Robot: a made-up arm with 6 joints. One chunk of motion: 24 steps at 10 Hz.
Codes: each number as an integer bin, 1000 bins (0 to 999) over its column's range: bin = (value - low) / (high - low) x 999, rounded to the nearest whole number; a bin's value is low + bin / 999 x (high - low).
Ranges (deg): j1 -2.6..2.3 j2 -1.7..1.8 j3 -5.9..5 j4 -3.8..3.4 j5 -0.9..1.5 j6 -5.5..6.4
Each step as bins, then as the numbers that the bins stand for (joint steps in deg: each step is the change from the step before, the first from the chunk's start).
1 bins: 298 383 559 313 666 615
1 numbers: -1.138 -0.358 0.199 -1.544 0.700 1.826
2 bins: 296 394 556 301 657 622
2 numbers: -1.148 -0.320 0.166 -1.631 0.678 1.909
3 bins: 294 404 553 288 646 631
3 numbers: -1.158 -0.285 0.134 -1.724 0.652 2.016
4 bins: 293 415 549 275 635 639
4 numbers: -1.163 -0.246 0.090 -1.818 0.626 2.112
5 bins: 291 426 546 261 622 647
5 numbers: -1.173 -0.208 0.057 -1.919 0.594 2.207
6 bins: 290 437 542 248 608 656
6 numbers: -1.178 -0.169 0.014 -2.013 0.561 2.314
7 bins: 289 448 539 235 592 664
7 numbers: -1.182 -0.130 -0.019 -2.106 0.522 2.410
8 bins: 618 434 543 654 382 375
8 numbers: 0.431 -0.179 0.025 0.914 0.018 -1.033
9 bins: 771 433 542 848 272 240
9 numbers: 1.182 -0.183 0.014 2.312 -0.247 -2.641
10 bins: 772 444 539 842 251 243
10 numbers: 1.187 -0.144 -0.019 2.268 -0.297 -2.605
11 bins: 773 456 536 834 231 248
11 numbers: 1.191 -0.102 -0.052 2.211 -0.345 -2.546
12 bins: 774 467 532 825 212 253
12 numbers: 1.196 -0.064 -0.095 2.146 -0.391 -2.486
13 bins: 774 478 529 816 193 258
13 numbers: 1.196 -0.025 -0.128 2.081 -0.436 -2.427
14 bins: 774 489 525 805 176 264
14 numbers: 1.196 0.013 -0.172 2.002 -0.477 -2.355
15 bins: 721 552 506 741 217 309
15 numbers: 0.936 0.234 -0.379 1.541 -0.379 -1.819
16 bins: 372 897 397 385 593 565
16 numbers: -0.775 1.443 -1.568 -1.025 0.525 1.230
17 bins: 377 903 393 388 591 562
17 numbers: -0.751 1.464 -1.612 -1.004 0.520 1.194
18 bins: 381 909 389 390 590 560
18 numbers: -0.731 1.485 -1.656 -0.989 0.517 1.171
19 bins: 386 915 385 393 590 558
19 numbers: -0.707 1.506 -1.699 -0.968 0.517 1.147
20 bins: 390 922 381 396 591 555
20 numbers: -0.687 1.530 -1.743 -0.946 0.520 1.111
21 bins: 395 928 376 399 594 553
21 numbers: -0.663 1.551 -1.797 -0.924 0.527 1.087
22 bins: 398 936 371 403 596 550
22 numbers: -0.648 1.579 -1.852 -0.895 0.532 1.052
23 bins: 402 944 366 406 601 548
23 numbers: -0.628 1.607 -1.907 -0.874 0.544 1.028
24 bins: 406 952 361 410 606 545
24 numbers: -0.609 1.635 -1.961 -0.845 0.556 0.992
